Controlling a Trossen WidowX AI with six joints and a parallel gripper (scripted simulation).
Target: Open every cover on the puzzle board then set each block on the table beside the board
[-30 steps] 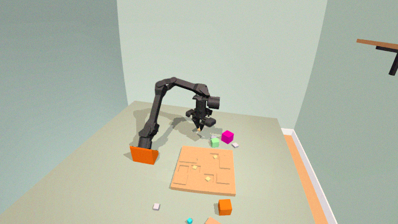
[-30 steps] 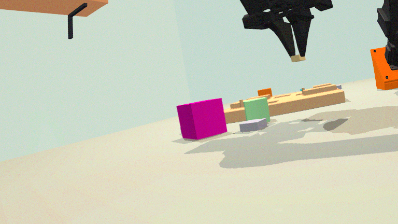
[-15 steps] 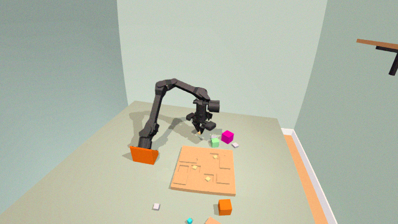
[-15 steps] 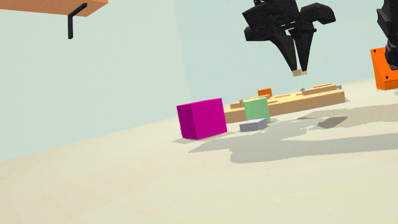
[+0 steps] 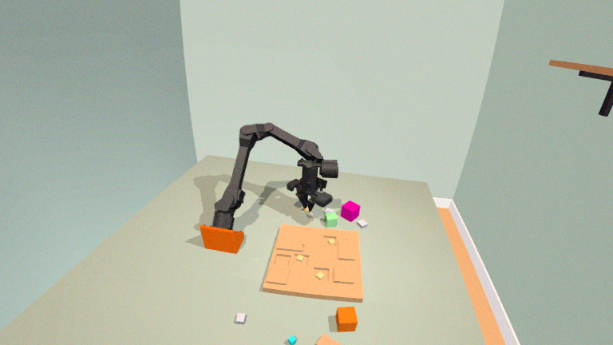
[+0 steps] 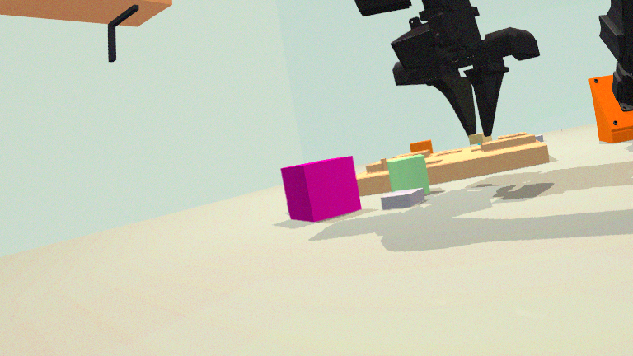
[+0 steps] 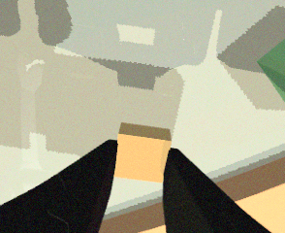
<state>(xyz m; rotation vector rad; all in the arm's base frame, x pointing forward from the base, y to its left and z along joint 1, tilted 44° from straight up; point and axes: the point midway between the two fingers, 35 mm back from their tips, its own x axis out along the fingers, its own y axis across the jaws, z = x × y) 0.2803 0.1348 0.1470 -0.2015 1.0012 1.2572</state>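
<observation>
My gripper tip is now 6 cm short of the tan puzzle board, 24 cm to the left of it and 3 cm above it. Round my gripper tip: cyan block: 4 cm ahead, 51 cm to the right, 4 cm below; orange cube: 17 cm ahead, 43 cm to the right, 3 cm below; green block: 10 cm ahead, 1 cm to the right, 3 cm below.
</observation>
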